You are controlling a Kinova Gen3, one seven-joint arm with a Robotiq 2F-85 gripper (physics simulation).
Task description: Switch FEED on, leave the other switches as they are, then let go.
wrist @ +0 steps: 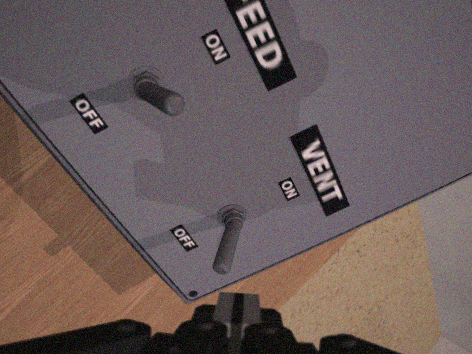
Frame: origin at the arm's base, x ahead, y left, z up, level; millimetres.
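Seen in the pictures: gripper, fingertip midpoint: [237, 321].
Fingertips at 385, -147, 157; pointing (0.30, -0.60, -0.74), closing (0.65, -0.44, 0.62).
Pixels of each thing's top centre, then the offset from my fingertips to it, as dx, dy, dz. "spot": a spot on its surface instead. Level surfaces: height alone.
- FEED switch lever at a spot on its surface: [161, 96] spot: +54, +35, -106
- FEED label at its top centre: [262, 26] +126, +29, -107
- VENT switch lever at a spot on its surface: [227, 245] spot: +41, -86, -123
- VENT label at its top centre: [326, 175] +126, -91, -107
- dark screw at its top centre: [194, 294] +7, -150, -177
- wooden surface at its surface level: dz -244
The FEED switch lever [161, 96] stands in the upper left of the wrist view, between its OFF label [89, 113] and ON label [216, 46]. It appears to lean to the ON side, its round tip facing the camera. The FEED label [262, 42] is cut off at the top. The VENT switch lever [227, 245] is lower down and leans to its OFF side; the VENT label [320, 170] is to its right. My gripper [237, 321] is shut and empty at the bottom of the view, apart from the FEED lever, with no contact visible on either lever.
The grey panel [390, 120] fills most of the view; its lower corner, with a dark screw [193, 294], is just above and left of the fingers. A wooden surface [45, 280] shows beyond its left edge, and a speckled yellowish surface [370, 270] at the lower right.
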